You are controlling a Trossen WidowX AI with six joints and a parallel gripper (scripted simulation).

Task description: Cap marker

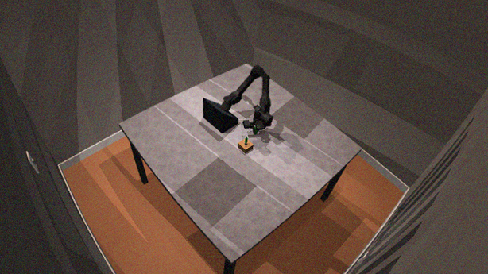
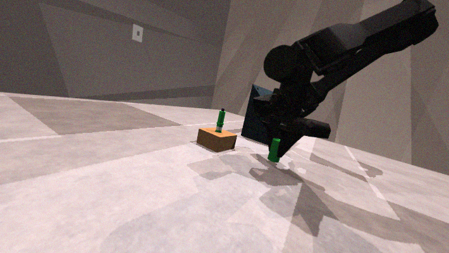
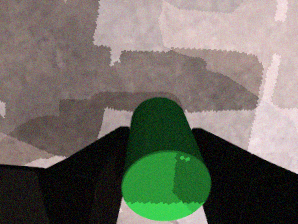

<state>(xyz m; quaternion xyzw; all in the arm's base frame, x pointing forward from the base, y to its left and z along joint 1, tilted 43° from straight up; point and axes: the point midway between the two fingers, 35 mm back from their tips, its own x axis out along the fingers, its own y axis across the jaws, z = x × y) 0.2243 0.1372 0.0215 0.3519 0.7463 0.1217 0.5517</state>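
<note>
Now: the orange-brown holder block 70 mm ahead of my gripper tip and 130 mm to the right of it. The rest, counted from my gripper tip: green cap 10 mm above.
</note>
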